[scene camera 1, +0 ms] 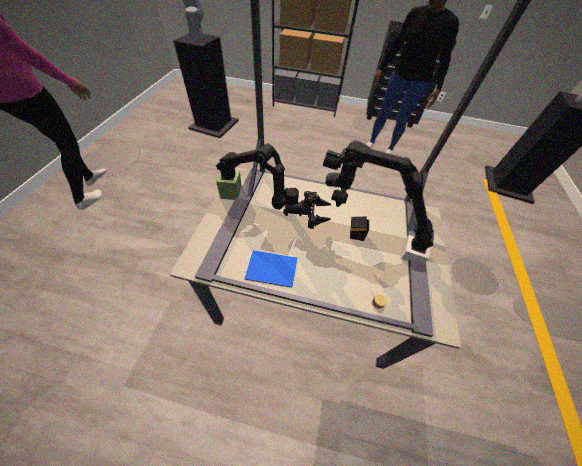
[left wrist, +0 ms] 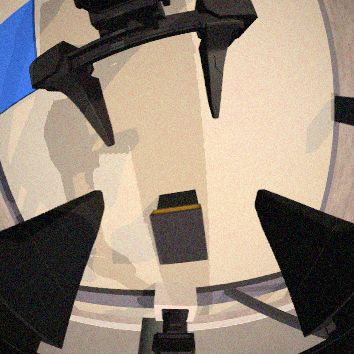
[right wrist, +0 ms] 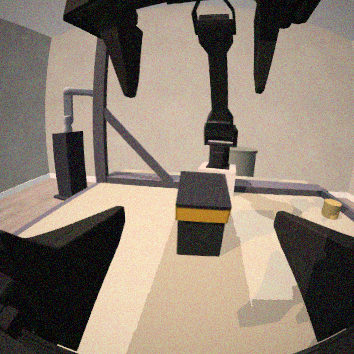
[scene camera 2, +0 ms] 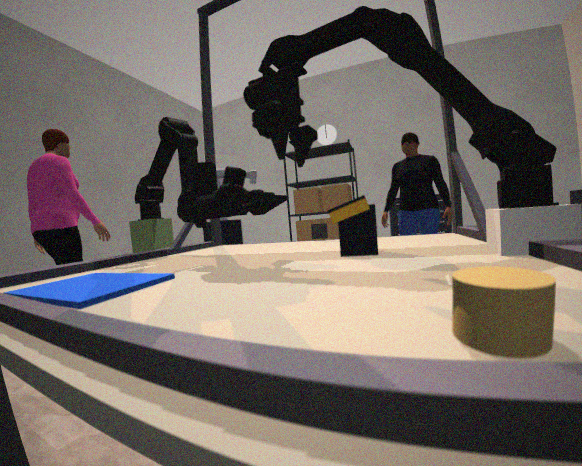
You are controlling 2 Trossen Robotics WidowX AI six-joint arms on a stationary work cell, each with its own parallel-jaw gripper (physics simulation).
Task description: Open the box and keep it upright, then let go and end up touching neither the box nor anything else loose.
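Places are measured from the left arm's base along level axes (x back, y left, z down), in metres.
Pixels of known places: left gripper, between the fingertips: [left wrist: 181,198] [right wrist: 189,91] [scene camera 2: 291,163]; right gripper, between the fingertips: [scene camera 1: 330,211] [left wrist: 160,130] [right wrist: 203,217] [scene camera 2: 281,196]; left arm's base, origin of its link: [scene camera 1: 418,246] [left wrist: 174,313] [right wrist: 217,166] [scene camera 2: 526,207]; right arm's base, origin of its link: [scene camera 1: 228,175].
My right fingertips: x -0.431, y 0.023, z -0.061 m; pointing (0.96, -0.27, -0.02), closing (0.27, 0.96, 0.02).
Note:
Ahead of a thing's pixels: the offset from my right fingertips to its top centre. "*": to the spot under its first point.
The box {dx +0.155, dy -0.025, dz +0.036 m} [scene camera 1: 358,232] [scene camera 2: 358,235] [left wrist: 179,237] [right wrist: 200,239] stands upright, a small dark block. Its dark lid {dx +0.142, dy -0.022, dz +0.017 m} [right wrist: 204,189] with a yellow band {* dx +0.152, dy +0.010, dz +0.042 m} [scene camera 2: 350,209] lies over the top, sloping down to the left in scene camera 2. Whether there is a gap under it, I cannot tell. My left gripper [scene camera 1: 336,191] [scene camera 2: 291,158] [left wrist: 181,198] [right wrist: 189,91] is open, pointing down, above and left of the box in scene camera 2, clear of it. My right gripper [scene camera 1: 330,211] [scene camera 2: 286,198] [left wrist: 160,130] [right wrist: 203,217] is open and level, apart from the box, its fingertips facing it.
A flat blue square {* dx -0.154, dy +0.331, dz +0.120 m} [scene camera 1: 271,269] [scene camera 2: 95,287] lies at the table's front left in scene camera 1. A yellow cylinder {dx +0.320, dy +0.292, dz +0.093 m} [scene camera 1: 380,300] [scene camera 2: 503,315] [right wrist: 331,209] stands at the front right. My two grippers are close together, the left one higher. Frame posts rise at the table's back.

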